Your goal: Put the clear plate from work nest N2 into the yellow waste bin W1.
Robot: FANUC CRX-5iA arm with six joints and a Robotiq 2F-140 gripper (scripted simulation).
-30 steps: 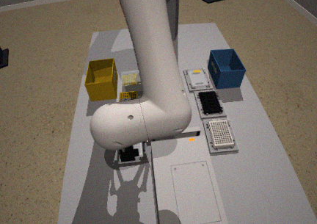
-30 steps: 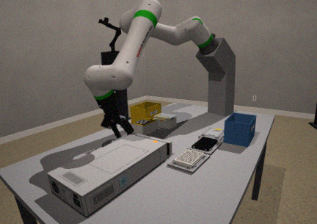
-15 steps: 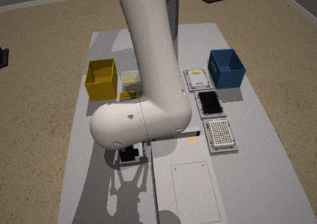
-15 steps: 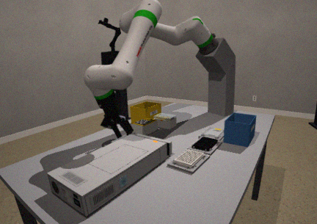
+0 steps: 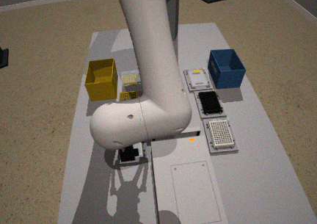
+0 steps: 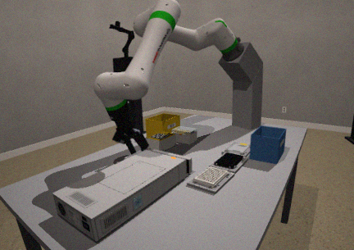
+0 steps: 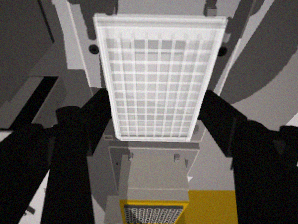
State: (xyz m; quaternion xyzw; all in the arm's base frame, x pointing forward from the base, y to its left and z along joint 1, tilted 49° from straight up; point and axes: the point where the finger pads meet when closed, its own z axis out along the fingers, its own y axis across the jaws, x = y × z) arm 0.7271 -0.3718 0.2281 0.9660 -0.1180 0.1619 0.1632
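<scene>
The clear plate is 2 cm below my hand. From my hand the other things lie so: yellow-topped tip rack: 18 cm behind, 6 cm to the left, 1 cm above; then grey instrument box: 24 cm ahead, 10 cm to the left; then nest N2: 4 cm below.
</scene>
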